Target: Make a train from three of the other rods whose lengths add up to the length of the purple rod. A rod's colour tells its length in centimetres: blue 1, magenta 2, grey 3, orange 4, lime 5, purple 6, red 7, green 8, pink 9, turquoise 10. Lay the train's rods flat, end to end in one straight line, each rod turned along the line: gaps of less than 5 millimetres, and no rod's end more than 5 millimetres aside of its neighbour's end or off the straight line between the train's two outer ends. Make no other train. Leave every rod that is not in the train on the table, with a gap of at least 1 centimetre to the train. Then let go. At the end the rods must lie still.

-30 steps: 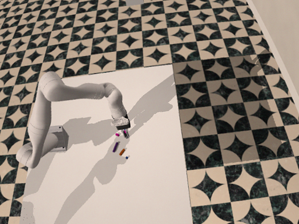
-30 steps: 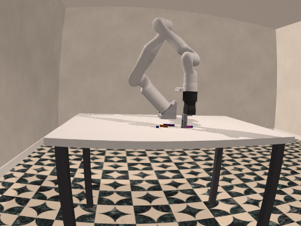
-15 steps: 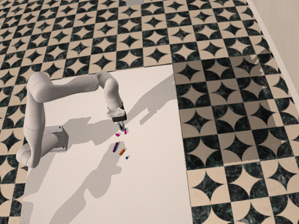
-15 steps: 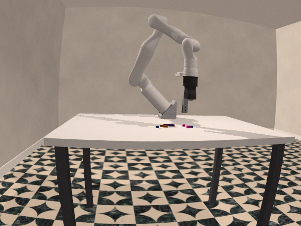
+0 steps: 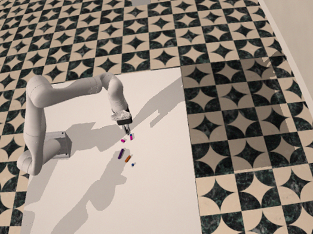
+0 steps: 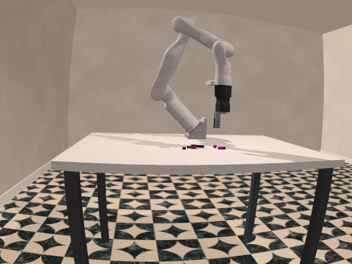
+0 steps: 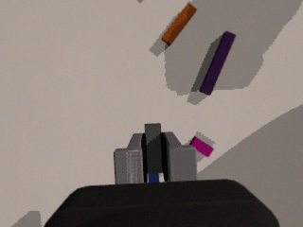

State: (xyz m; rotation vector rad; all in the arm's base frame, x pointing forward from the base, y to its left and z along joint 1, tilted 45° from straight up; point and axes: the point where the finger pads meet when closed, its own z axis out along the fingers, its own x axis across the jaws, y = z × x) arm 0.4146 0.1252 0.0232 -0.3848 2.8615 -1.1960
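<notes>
Now: hand 2 cm above the grey rod. Also, from my hand: purple rod 5 cm behind, 8 cm to the right, 11 cm below; orange rod 1 cm behind, 11 cm to the right, 11 cm below.
</notes>
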